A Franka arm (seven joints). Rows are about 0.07 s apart.
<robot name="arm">
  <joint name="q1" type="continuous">
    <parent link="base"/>
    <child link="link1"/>
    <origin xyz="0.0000 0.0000 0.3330" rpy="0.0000 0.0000 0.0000"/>
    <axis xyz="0 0 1"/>
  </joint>
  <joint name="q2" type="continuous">
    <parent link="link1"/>
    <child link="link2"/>
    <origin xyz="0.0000 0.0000 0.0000" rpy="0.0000 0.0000 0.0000"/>
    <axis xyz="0 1 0"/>
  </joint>
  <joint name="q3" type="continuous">
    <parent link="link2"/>
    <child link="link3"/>
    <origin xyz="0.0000 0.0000 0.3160" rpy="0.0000 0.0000 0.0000"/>
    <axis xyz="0 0 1"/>
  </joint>
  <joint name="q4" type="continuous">
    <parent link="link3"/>
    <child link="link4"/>
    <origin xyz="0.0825 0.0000 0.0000" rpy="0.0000 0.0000 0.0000"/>
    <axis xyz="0 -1 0"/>
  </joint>
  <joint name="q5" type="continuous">
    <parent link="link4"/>
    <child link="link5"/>
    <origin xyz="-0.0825 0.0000 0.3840" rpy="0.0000 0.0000 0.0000"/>
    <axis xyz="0 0 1"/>
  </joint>
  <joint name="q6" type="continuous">
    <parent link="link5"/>
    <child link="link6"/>
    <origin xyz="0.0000 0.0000 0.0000" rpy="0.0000 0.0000 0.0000"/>
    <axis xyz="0 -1 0"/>
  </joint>
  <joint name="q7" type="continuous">
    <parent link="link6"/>
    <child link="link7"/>
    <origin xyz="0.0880 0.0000 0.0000" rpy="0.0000 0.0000 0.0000"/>
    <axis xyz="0 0 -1"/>
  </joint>
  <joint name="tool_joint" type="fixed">
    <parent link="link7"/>
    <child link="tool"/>
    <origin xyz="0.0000 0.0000 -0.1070" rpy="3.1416 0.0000 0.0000"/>
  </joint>
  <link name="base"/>
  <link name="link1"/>
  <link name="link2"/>
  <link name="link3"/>
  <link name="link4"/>
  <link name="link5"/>
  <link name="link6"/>
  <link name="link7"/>
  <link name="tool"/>
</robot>
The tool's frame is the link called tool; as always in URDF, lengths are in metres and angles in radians. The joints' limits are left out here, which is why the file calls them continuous.
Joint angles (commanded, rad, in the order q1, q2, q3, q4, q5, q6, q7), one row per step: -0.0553 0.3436 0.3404 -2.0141 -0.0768 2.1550 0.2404; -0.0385 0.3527 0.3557 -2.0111 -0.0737 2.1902 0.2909; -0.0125 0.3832 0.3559 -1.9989 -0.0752 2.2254 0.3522; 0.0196 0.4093 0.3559 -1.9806 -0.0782 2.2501 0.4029; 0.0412 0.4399 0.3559 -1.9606 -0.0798 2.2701 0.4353; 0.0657 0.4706 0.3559 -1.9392 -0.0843 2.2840 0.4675; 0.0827 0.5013 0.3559 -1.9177 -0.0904 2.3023 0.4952; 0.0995 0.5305 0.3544 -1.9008 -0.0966 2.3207 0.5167; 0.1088 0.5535 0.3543 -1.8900 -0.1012 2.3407 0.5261; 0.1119 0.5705 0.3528 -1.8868 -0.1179 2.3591 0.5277
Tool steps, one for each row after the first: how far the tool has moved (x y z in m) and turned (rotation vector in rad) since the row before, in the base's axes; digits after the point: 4 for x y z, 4 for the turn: -0.0007 0.0192 -0.0004 0.0112 -0.0261 -0.0232; 0.0013 0.0166 -0.0095 0.0064 -0.0132 -0.0374; 0.0006 0.0199 -0.0055 0.0061 -0.0133 -0.0204; 0.0018 0.0141 -0.0079 0.0088 -0.0055 -0.0140; 0.0005 0.0155 -0.0081 0.0052 -0.0016 -0.0088; 0.0023 0.0115 -0.0079 0.0069 -0.0061 -0.0114; 0.0009 0.0103 -0.0092 0.0054 -0.0036 -0.0062; 0.0009 0.0065 -0.0078 0.0074 -0.0056 -0.0009; 0.0007 0.0016 -0.0075 -0.0020 -0.0086 0.0099
